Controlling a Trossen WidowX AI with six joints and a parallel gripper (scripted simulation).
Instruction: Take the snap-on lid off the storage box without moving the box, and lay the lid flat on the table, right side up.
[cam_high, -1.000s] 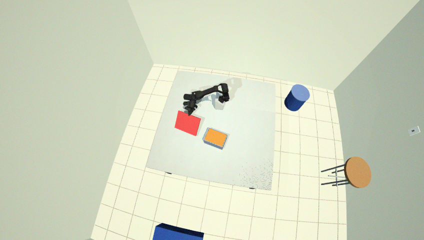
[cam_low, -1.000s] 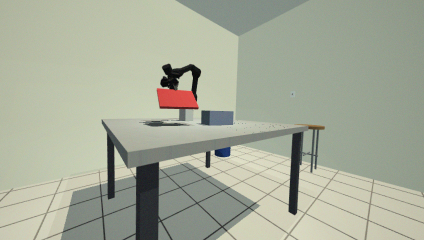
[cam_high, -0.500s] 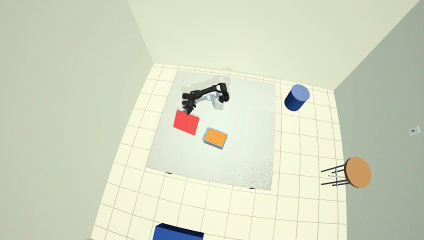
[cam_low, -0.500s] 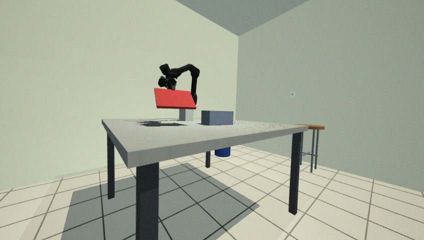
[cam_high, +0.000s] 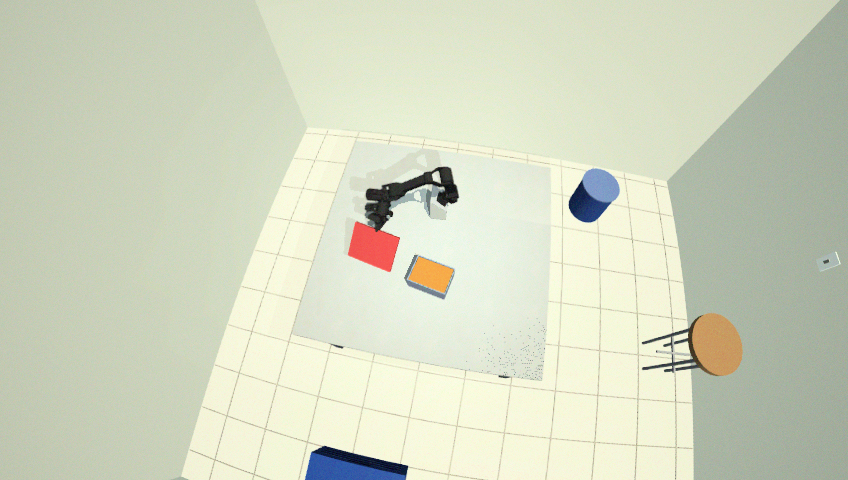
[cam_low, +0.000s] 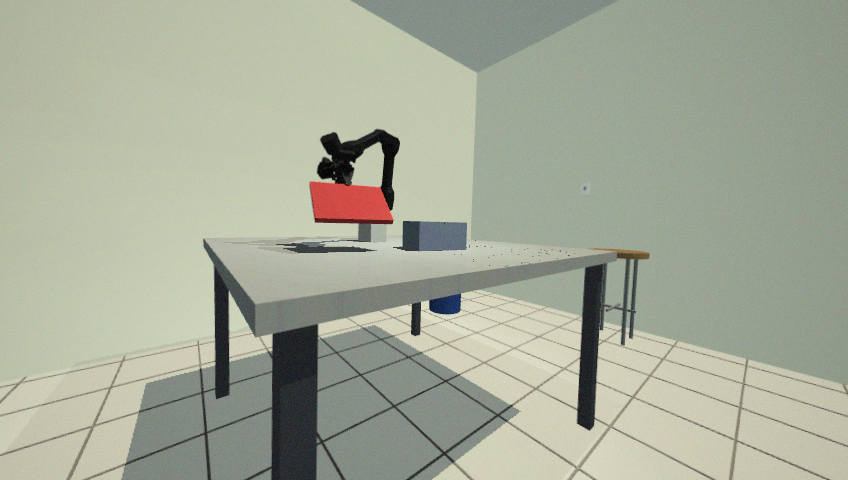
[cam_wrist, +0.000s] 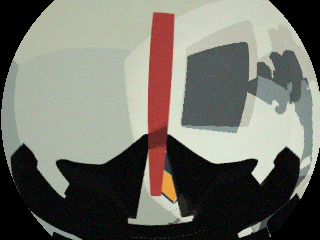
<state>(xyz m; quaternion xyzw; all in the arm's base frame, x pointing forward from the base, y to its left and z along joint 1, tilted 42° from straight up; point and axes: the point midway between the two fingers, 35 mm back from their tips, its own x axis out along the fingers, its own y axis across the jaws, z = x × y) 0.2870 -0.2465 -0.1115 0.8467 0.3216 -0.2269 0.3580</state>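
My gripper tip is 6 cm short of the red lid, 1 cm to the left of it and 5 cm above it. From my gripper tip the other things lie so: grey-blue storage box (12 cm ahead, 30 cm to the left, 16 cm below).
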